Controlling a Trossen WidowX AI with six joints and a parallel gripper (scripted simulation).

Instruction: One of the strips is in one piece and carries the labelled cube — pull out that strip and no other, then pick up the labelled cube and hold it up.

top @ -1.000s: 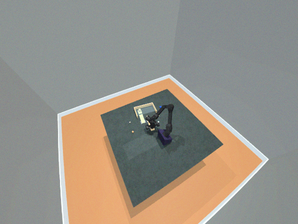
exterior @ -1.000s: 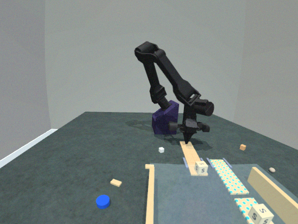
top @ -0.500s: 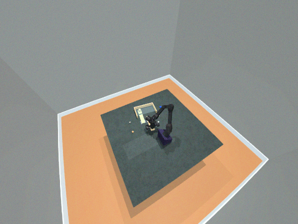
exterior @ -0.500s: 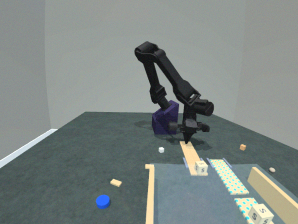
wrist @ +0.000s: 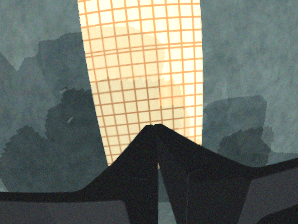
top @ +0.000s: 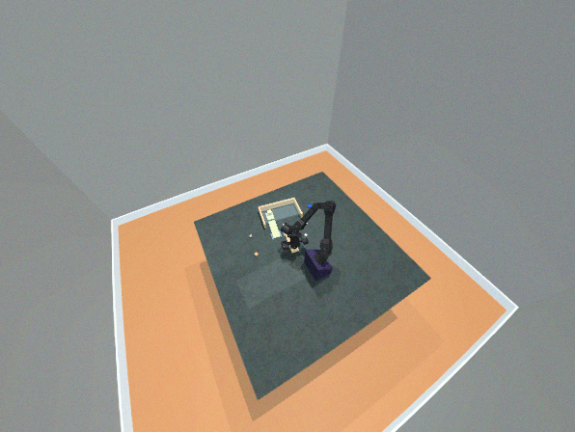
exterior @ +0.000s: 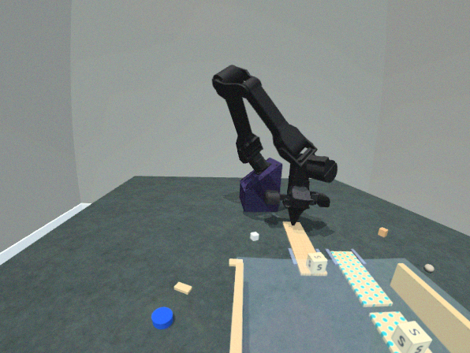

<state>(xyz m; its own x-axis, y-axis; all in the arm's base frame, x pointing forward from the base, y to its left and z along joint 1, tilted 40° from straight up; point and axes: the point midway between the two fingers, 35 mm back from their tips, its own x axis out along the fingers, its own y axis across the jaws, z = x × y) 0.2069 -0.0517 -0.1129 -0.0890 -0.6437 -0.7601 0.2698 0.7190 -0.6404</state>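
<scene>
Right now my gripper tip is 24 cm short of the dotted strip and 3 cm to the right of it. Also, from my gripper tip: pebble 28 cm ahead, 22 cm to the left; then white cube 5 cm ahead, 14 cm to the right; then orange cube 11 cm ahead, 26 cm to the left.
</scene>
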